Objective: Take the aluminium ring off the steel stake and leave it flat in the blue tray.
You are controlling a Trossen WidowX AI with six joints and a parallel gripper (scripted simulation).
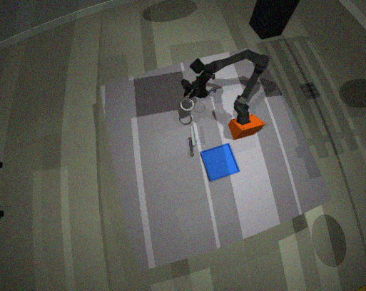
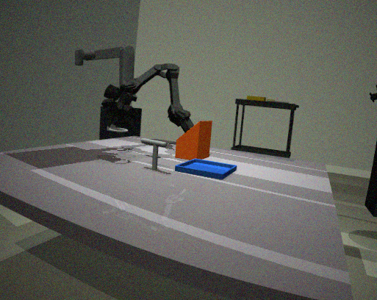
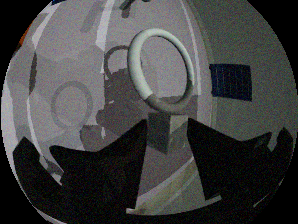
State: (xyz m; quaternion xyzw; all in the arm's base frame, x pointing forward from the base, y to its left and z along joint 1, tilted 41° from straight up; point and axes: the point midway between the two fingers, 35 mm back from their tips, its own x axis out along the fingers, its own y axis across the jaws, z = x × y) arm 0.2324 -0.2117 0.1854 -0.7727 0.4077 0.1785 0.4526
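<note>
My gripper tip is 10 mm short of the aluminium ring and 40 mm to the right of it. Also, from my gripper tip: blue tray (50 mm behind, 430 mm to the left, 120 mm below).
</note>
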